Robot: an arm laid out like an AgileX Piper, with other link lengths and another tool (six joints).
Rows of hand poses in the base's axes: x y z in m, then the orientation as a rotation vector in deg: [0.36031 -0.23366 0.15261 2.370 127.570 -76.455]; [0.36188 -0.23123 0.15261 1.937 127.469 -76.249]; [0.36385 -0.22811 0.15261 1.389 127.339 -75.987]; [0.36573 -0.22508 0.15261 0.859 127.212 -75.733]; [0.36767 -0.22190 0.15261 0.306 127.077 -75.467]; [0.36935 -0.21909 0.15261 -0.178 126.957 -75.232]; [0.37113 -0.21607 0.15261 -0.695 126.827 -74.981]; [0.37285 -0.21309 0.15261 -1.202 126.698 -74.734]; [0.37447 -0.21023 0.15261 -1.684 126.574 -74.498]
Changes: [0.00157 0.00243 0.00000 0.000 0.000 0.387]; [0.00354 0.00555 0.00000 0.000 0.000 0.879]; [0.00542 0.00858 0.00000 0.000 0.001 1.355]; [0.00736 0.01176 0.00000 0.000 0.001 1.852]; [0.00904 0.01457 0.00000 0.000 0.000 2.289]; [0.01082 0.01759 0.00000 0.000 0.000 2.756]; [0.01254 0.02057 0.00000 0.000 0.000 3.215]; [0.01416 0.02343 0.00000 0.000 0.000 3.653]
